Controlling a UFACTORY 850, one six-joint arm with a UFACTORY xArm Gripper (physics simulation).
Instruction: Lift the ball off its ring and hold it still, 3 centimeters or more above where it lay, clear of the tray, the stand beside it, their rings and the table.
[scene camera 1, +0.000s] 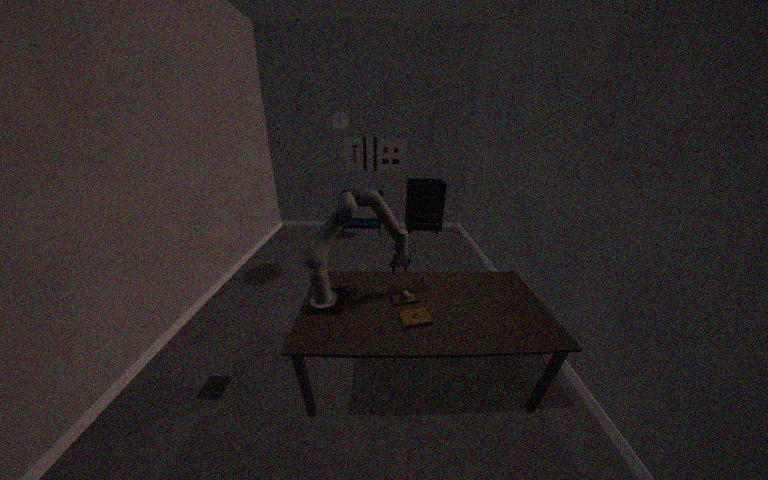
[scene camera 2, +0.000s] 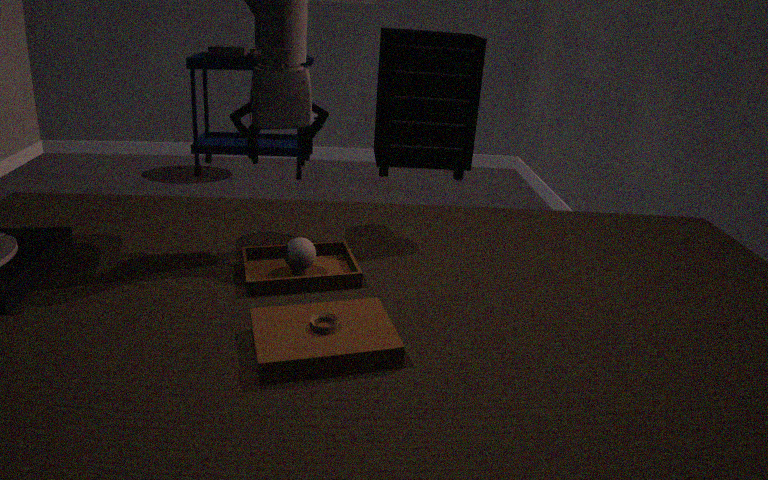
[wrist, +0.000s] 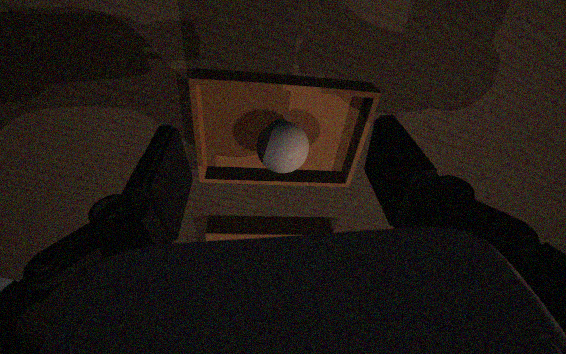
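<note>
A pale ball (scene camera 1: 406, 293) (scene camera 2: 301, 252) (wrist: 286, 148) rests inside the shallow wooden tray (scene camera 1: 406, 302) (scene camera 2: 305, 284) (wrist: 196, 130), near its middle. The ring under the ball is hidden or too dark to make out. A flat wooden stand (scene camera 1: 408, 322) (scene camera 2: 362, 339) (wrist: 250, 236) lies beside the tray, on the near side in the scene views, with a small empty ring (scene camera 2: 323, 331) on top. My gripper (scene camera 1: 399, 271) (scene camera 2: 279, 158) (wrist: 278, 147) is open and empty, high above the tray. In the wrist view the ball shows between the two spread fingers, well below them.
The tray and stand are on a brown table (scene camera 1: 487, 328) (scene camera 2: 538, 339). The arm's base (scene camera 1: 322, 302) stands at the table's left. A blue cart (scene camera 2: 220, 141) and a dark cabinet (scene camera 1: 425, 204) (scene camera 2: 429, 101) stand beyond the table. The lighting is dim and grainy.
</note>
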